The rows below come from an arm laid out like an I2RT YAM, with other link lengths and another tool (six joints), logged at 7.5 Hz.
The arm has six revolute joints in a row. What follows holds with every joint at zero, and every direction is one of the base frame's. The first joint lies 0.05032 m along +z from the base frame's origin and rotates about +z. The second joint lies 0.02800 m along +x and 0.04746 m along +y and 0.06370 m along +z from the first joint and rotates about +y. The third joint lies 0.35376 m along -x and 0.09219 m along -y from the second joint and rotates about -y. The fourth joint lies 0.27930 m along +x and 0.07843 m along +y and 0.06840 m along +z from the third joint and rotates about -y. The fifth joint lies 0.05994 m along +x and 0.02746 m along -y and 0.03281 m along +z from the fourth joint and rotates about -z. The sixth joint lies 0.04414 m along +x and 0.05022 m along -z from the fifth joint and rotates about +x. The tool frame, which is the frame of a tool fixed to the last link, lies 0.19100 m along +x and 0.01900 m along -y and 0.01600 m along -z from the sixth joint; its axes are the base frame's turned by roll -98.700, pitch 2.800 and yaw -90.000 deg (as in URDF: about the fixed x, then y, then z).
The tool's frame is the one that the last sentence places.
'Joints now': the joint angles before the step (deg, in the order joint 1, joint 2, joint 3, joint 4, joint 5, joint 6). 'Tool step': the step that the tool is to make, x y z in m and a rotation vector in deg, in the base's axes. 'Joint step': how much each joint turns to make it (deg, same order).
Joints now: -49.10 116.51 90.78 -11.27 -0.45 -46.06
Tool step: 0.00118 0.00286 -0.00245 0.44 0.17 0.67
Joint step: 0.02 0.00 -0.14 -0.32 -0.62 -0.27
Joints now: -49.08 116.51 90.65 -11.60 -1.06 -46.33
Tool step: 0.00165 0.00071 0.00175 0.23 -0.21 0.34
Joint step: -0.02 0.02 0.44 -0.45 -0.47 0.03
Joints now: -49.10 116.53 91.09 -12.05 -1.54 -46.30
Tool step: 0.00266 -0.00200 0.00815 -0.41 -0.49 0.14
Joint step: 0.00 0.00 1.15 -0.52 -0.17 0.00
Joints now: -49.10 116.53 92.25 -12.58 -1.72 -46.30
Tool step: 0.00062 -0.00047 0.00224 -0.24 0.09 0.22
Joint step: 0.00 0.00 0.34 -0.23 -0.04 -0.31
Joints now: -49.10 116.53 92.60 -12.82 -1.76 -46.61
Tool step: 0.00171 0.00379 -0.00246 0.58 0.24 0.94
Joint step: 0.02 0.00 -0.01 -0.60 -0.85 -0.40
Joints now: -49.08 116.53 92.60 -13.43 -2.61 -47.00
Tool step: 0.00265 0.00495 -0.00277 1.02 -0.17 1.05
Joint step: -0.02 0.00 0.00 -0.66 -1.33 -0.02
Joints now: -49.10 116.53 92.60 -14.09 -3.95 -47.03
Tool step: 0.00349 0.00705 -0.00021 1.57 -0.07 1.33
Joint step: 0.02 0.00 0.87 -2.01 -1.70 0.03
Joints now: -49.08 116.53 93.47 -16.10 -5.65 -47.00
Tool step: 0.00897 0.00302 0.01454 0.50 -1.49 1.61
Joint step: -0.02 -0.02 2.41 -1.82 -2.18 0.11
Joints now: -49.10 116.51 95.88 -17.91 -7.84 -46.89
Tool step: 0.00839 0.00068 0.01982 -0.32 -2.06 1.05
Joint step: 0.00 -0.26 2.25 -0.86 -1.66 0.43
